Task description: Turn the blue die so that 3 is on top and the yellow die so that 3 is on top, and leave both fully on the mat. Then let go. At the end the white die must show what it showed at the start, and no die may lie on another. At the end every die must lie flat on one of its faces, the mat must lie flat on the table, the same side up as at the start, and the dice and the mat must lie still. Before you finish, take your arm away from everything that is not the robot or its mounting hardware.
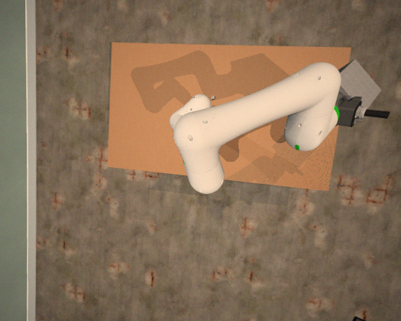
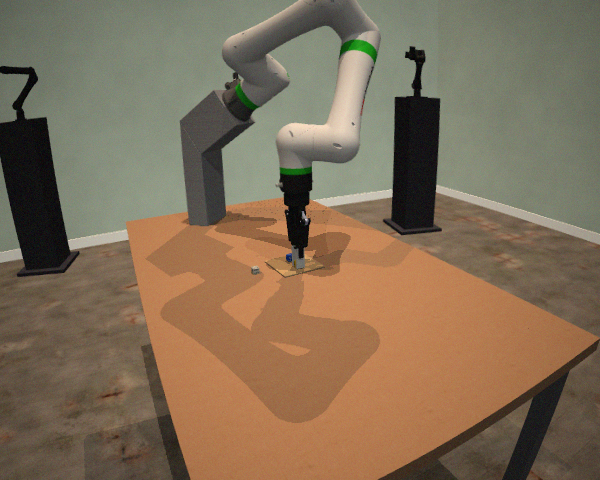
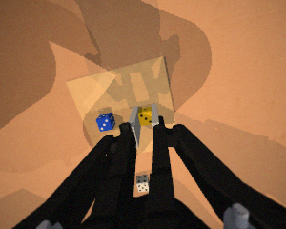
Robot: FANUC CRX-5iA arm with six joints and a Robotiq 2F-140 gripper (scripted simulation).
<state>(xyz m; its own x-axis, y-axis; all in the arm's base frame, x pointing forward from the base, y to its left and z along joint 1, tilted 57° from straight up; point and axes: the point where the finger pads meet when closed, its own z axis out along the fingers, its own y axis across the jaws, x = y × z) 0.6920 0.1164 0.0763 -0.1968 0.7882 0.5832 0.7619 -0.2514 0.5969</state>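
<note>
Now: the yellow die 2 cm below my hand. From my hand the other things lie so: blue die (6 cm behind, 3 cm below, 2 cm to the right); then white die (13 cm to the right, 3 cm below); then tan mat (4 cm below, 3 cm behind, 1 cm to the right).
</note>
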